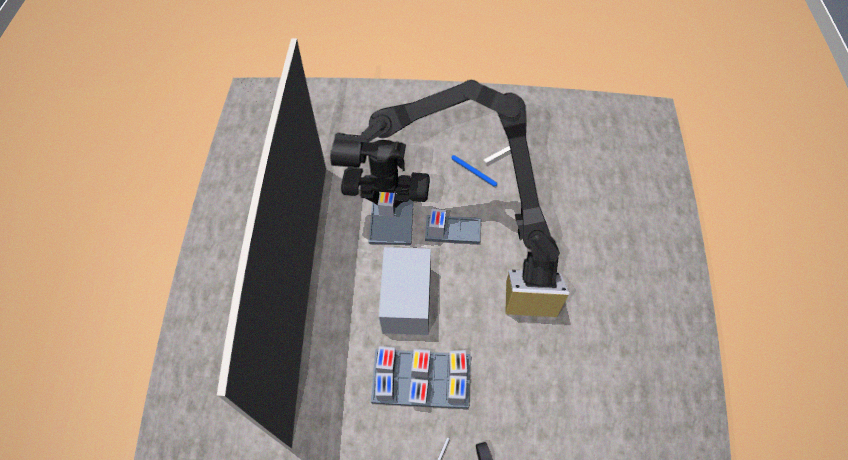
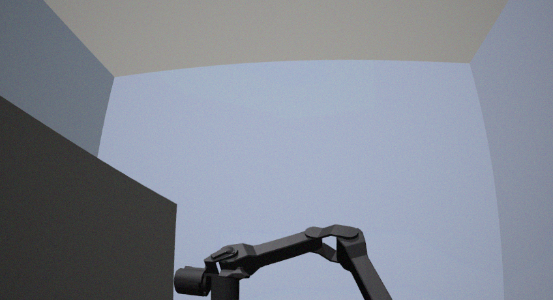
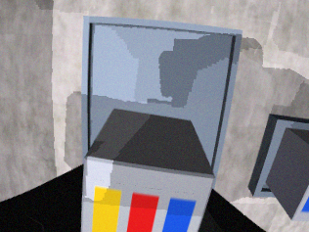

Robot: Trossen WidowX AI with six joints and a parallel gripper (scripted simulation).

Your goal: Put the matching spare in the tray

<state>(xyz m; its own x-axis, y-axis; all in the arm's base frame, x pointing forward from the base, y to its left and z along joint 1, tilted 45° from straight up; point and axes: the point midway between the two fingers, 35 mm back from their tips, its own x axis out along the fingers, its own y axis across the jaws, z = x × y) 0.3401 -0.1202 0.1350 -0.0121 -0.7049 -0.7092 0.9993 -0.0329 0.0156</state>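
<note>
Now: the grey tray 7 cm below my gripper tip. From my gripper tip the other things lie so: blue marker pen 19 cm behind, 16 cm to the right, 7 cm below; then small grey rack 15 cm behind, 7 cm below, 2 cm to the left; then grey mounted unit 21 cm to the left, 6 cm behind, 2 cm below.
</note>
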